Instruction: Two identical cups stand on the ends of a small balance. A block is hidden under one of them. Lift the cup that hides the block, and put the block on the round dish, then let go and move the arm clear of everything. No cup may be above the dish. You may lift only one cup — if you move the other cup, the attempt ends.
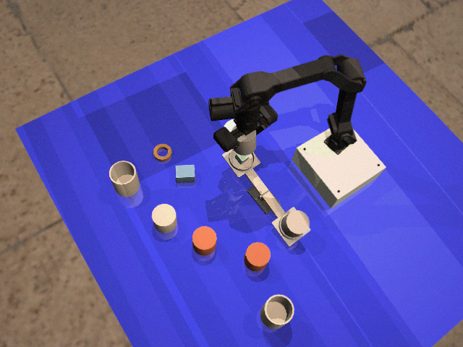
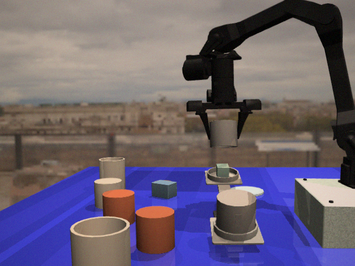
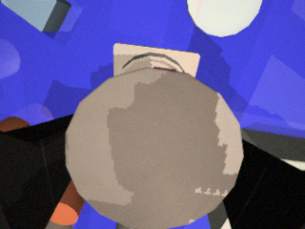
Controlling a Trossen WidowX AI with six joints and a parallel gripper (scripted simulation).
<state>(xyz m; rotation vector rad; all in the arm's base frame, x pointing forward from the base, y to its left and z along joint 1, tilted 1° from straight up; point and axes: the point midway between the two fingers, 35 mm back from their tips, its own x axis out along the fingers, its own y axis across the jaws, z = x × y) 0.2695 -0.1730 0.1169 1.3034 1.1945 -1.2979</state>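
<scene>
Right now the pale green block is 8 cm below my gripper tip and 1 cm to the left of it. The rest, counted from my gripper tip: round pale dish (17 cm below, 10 cm to the right, 9 cm behind).
</scene>
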